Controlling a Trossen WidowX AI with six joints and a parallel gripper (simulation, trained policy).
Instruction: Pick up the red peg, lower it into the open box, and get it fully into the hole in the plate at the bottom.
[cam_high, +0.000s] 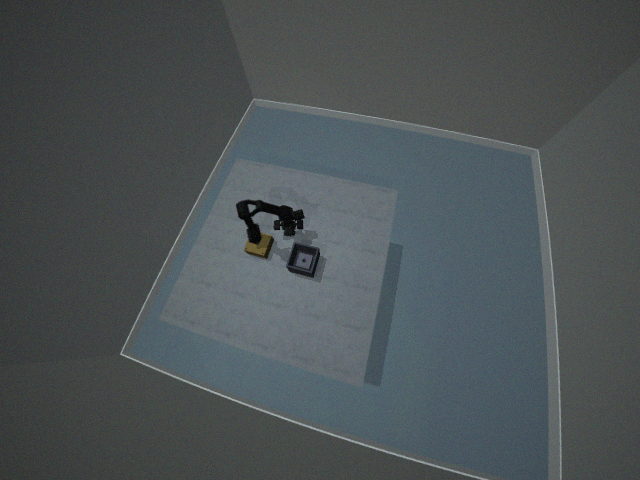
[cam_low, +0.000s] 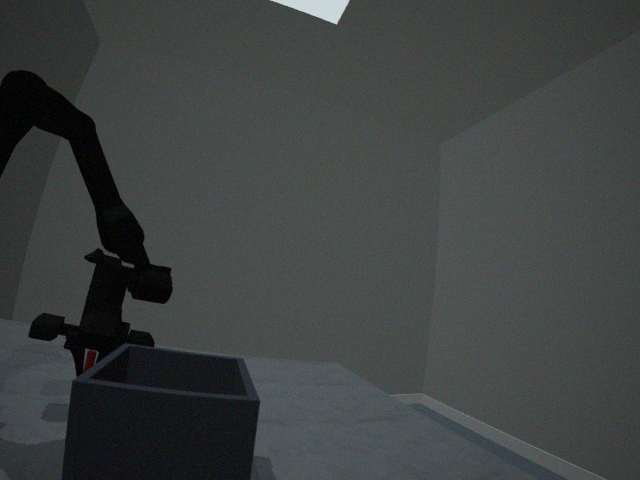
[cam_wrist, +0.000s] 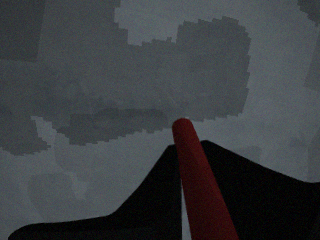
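My gripper tip is 160 mm short of the pale plate, 200 mm to the left of it and 10 mm below it. Round my gripper tip: red peg 20 mm above.
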